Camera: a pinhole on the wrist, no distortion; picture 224 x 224 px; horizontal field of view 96.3 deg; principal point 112.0 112.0 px. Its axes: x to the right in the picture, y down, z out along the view. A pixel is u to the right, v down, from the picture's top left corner.
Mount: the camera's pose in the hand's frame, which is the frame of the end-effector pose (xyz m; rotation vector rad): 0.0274 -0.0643 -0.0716 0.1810 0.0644 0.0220
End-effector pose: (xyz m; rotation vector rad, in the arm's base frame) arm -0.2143 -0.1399 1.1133 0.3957 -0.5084 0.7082
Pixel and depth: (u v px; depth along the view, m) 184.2 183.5 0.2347
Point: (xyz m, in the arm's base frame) -0.1772 -0.0795 1.3860
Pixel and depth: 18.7 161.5 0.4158
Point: -0.5885 -0.4753 1.2549
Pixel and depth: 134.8 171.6 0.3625
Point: -0.2860 -0.1748 1.4581
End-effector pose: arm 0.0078 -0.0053 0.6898 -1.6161 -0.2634 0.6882
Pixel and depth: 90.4 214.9 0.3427
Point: -0.2523 0.2136 0.4810
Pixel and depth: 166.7 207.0 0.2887
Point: -0.0116 0.2812 0.4775
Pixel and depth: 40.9 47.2 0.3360
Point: -0.1970 0.1479 1.0666
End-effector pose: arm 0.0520 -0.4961 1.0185 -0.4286 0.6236 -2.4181
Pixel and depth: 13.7 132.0 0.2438
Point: 0.2542 -0.3905 1.1837
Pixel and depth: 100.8 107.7 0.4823
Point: 0.1410 -0.5100 1.4461
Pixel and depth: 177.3 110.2 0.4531
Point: -0.1330 -0.7282 1.4446
